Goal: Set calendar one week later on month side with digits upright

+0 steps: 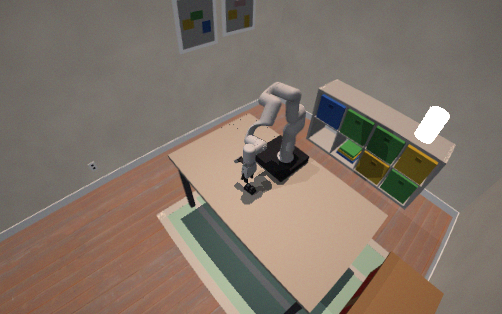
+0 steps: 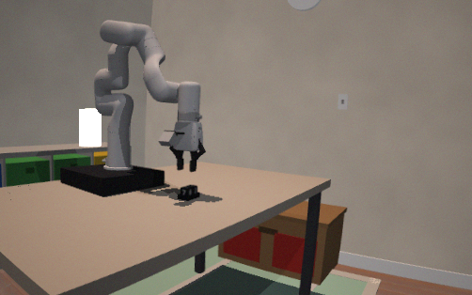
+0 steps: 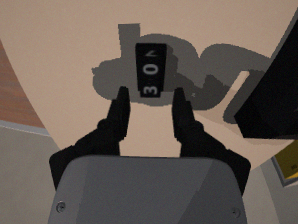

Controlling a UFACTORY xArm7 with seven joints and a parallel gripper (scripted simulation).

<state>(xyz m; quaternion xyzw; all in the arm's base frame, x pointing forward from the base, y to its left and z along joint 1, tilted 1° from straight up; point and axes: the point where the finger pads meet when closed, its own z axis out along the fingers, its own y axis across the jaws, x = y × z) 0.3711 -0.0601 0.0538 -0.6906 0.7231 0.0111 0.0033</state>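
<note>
Now: the dark cube 9 cm below my hand.
</note>
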